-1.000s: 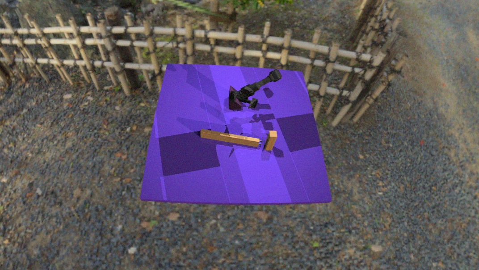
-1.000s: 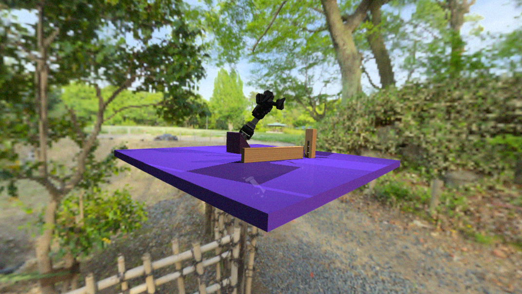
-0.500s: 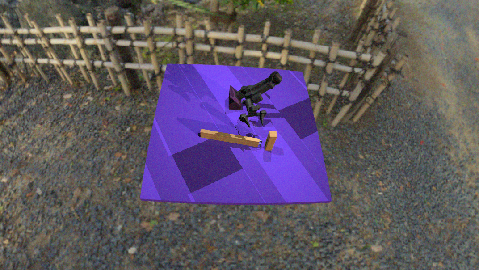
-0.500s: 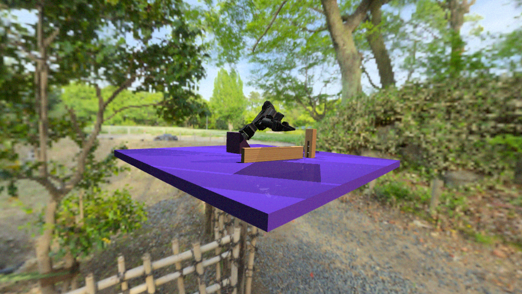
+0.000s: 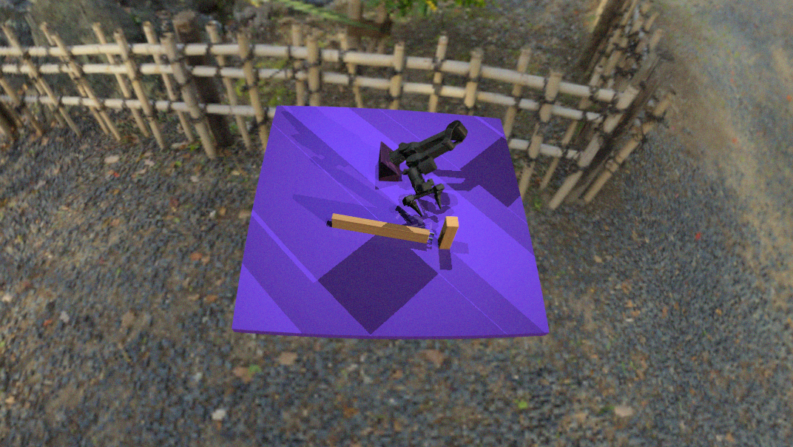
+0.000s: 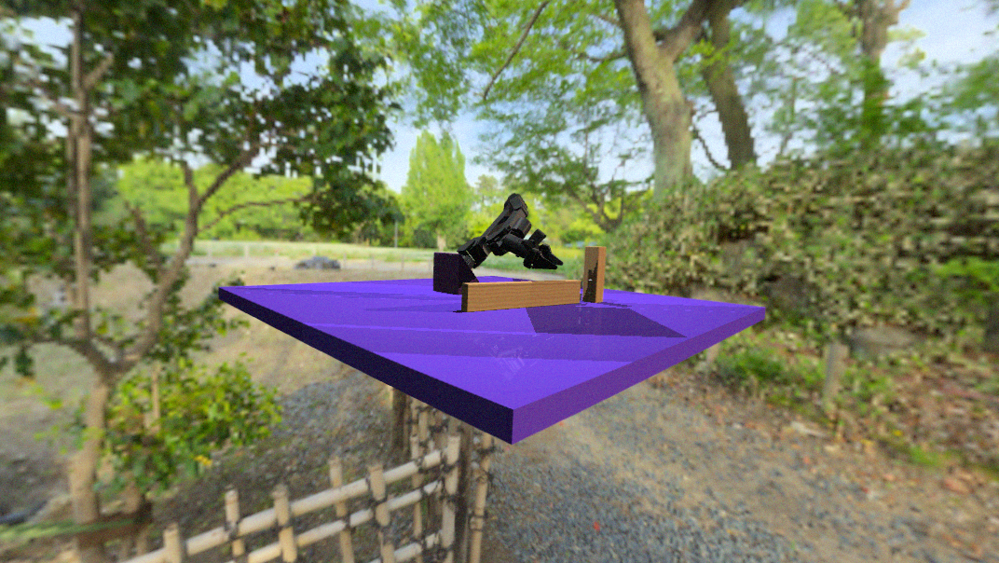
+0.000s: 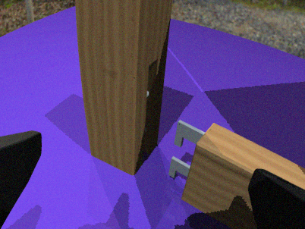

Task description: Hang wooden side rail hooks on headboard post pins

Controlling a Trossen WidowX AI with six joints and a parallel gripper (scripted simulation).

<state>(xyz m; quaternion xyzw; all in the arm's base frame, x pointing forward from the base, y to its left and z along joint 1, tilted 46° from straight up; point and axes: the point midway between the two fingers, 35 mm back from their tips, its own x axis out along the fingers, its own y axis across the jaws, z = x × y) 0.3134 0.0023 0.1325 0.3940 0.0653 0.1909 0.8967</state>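
My gripper tip is now 100 mm short of the wooden headboard post, 50 mm to the right of it and 30 mm above it.
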